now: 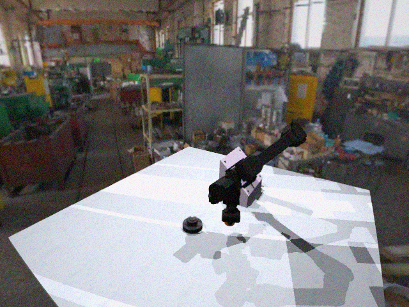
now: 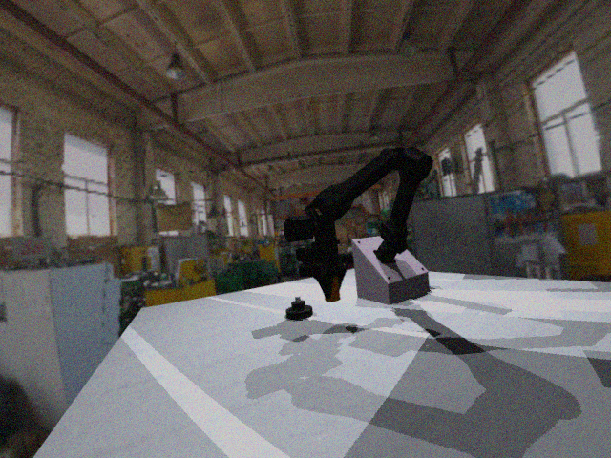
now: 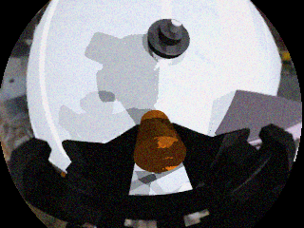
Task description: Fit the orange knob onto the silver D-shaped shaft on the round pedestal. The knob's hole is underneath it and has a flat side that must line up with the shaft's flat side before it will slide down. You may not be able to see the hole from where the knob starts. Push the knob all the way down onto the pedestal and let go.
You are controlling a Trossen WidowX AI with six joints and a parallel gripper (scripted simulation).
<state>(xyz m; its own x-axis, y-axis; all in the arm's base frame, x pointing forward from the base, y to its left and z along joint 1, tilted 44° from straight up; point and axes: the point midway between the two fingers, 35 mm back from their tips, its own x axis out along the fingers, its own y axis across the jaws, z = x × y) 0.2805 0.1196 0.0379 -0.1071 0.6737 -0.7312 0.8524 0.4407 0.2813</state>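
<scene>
The round black pedestal is 4 cm ahead of my gripper tip, 15 cm to the right of it and 5 cm below it. From my gripper tip the other things lie so: orange knob 3 cm above.
</scene>
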